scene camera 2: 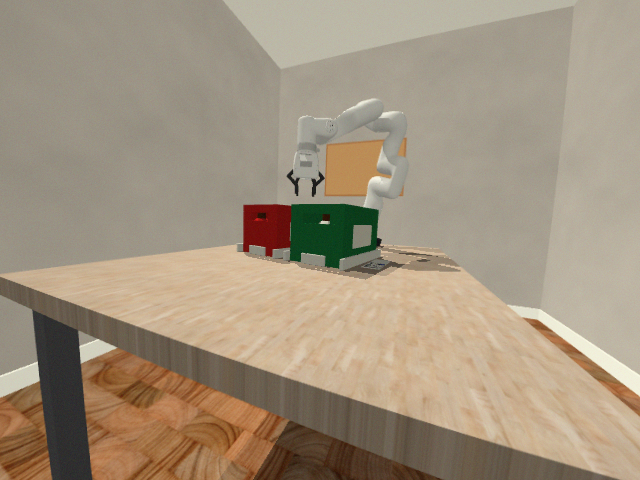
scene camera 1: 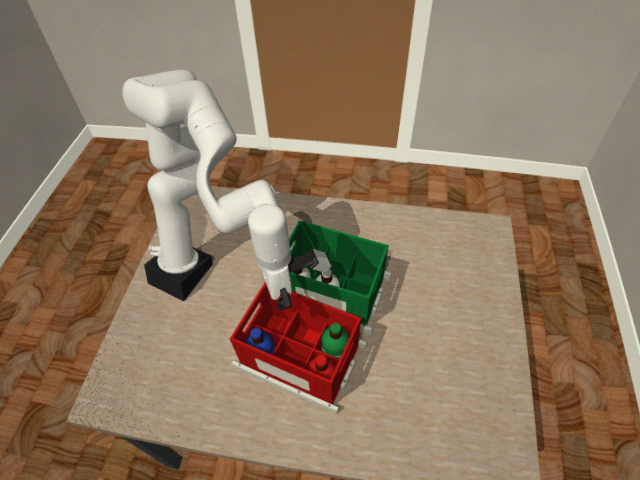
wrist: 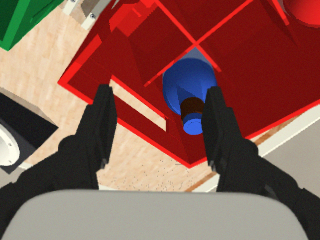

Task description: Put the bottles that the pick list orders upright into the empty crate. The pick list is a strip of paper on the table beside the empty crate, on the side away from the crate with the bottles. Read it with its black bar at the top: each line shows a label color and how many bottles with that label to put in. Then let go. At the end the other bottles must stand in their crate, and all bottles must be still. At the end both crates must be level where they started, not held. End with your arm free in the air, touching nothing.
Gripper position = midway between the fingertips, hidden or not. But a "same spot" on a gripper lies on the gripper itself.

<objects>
My gripper shows in scene camera 2, in scene camera 1 and in the wrist view [159, 103]. A red crate shows in scene camera 2, in scene camera 1 and in the wrist view [259, 60]. One and the same spot on my gripper: [scene camera 1: 285, 300] is [scene camera 2: 289, 172]. The same spot on the red crate: [scene camera 2: 275, 233] is [scene camera 1: 358, 336].
</objects>
